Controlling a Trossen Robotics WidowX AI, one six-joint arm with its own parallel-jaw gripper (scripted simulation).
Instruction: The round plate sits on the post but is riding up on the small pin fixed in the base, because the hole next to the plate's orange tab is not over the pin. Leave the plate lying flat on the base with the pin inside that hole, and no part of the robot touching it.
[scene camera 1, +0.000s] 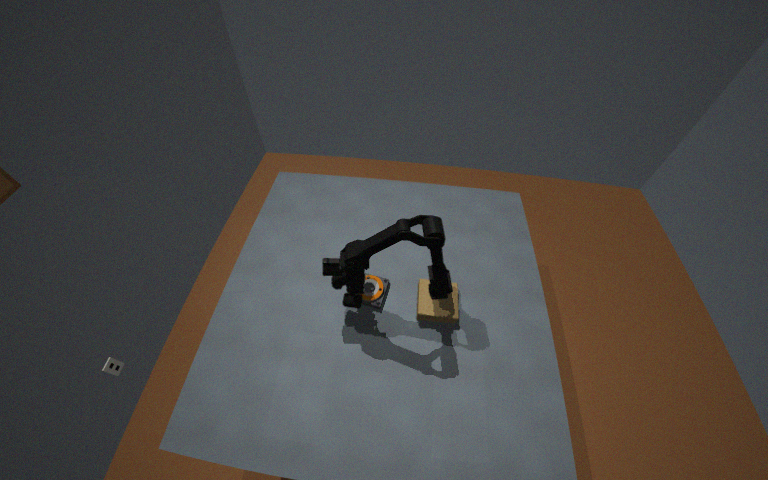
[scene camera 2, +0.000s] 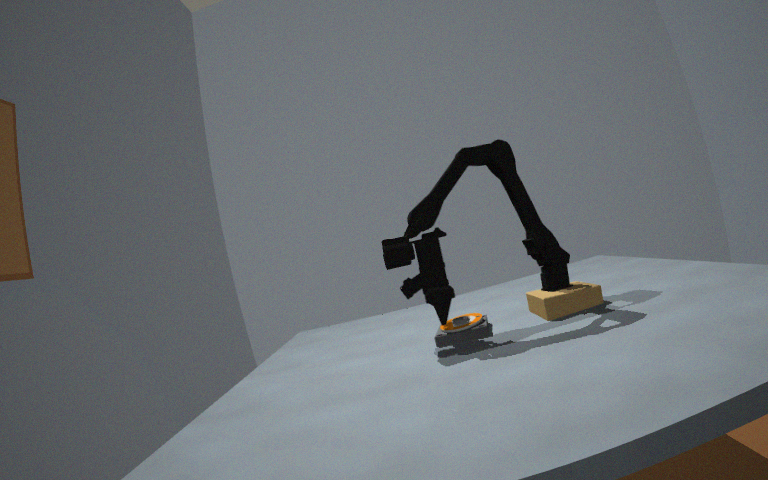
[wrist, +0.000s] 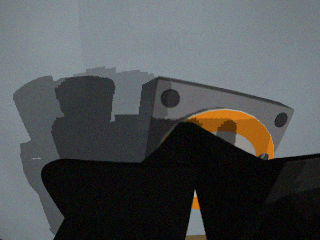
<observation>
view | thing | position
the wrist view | my gripper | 184, 128
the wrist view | round plate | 239, 128
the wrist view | grey square base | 175, 99
</observation>
